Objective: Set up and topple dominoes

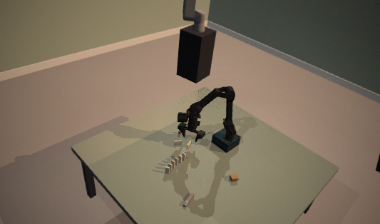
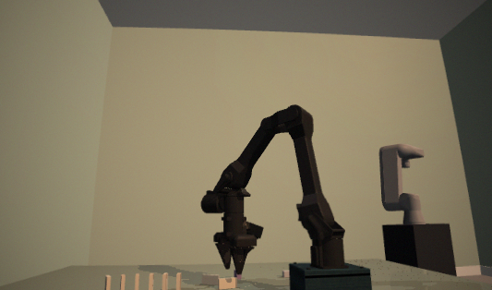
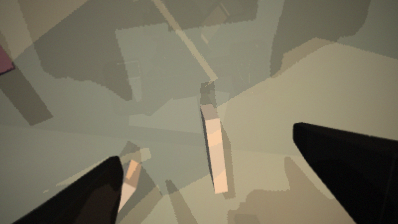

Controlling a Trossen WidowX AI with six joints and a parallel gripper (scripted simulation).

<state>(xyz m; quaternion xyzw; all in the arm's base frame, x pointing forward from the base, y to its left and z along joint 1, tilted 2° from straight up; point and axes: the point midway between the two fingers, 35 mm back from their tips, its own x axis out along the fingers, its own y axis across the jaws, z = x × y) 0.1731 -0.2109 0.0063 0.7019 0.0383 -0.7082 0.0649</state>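
Now: the purple cube 12 cm to the right of my gripper tip, 4 cm behind it and 3 cm below it. Round my gripper tip: grey bar 39 cm ahead, 28 cm to the left, 3 cm below; then orange block 40 cm to the left, 8 cm ahead, 3 cm below.
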